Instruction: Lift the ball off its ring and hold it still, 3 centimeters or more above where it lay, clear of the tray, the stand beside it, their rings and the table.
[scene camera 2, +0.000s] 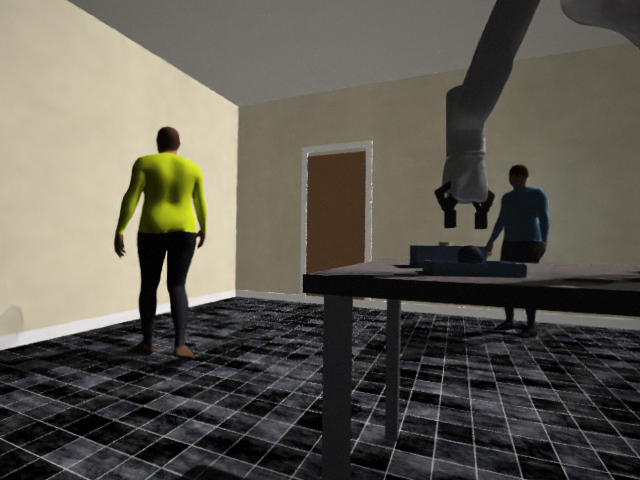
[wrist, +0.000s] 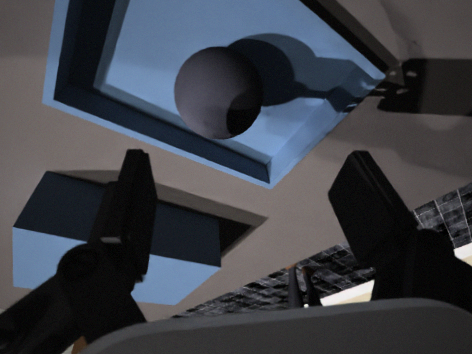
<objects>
my gripper: scene camera 2; wrist
same spot on my gripper: (scene camera 2: 447, 205) = (wrist: 455, 263)
same spot on blue tray: (scene camera 2: 435, 267) = (wrist: 366, 73)
</objects>
